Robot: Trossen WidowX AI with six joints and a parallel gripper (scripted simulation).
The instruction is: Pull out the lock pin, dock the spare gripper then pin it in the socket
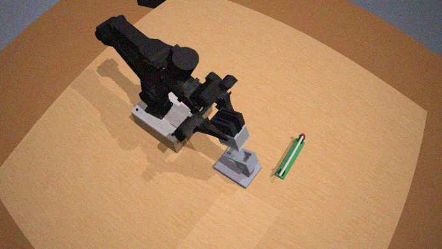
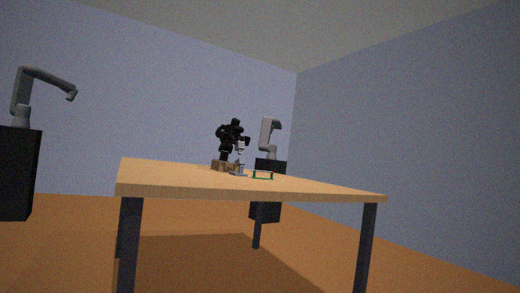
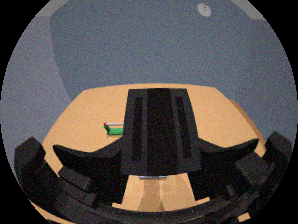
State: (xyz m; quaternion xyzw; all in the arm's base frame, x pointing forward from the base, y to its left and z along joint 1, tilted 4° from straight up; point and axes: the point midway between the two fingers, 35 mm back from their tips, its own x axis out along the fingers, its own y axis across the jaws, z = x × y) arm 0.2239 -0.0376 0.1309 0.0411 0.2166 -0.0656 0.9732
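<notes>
Now: gripper tip 150 mm short of the green bracket, 100 mm to the right of it and 160 mm above it. Also, from my gripper tip: spare gripper 10 mm below; grey mount 30 mm ahead, 140 mm below.
</notes>
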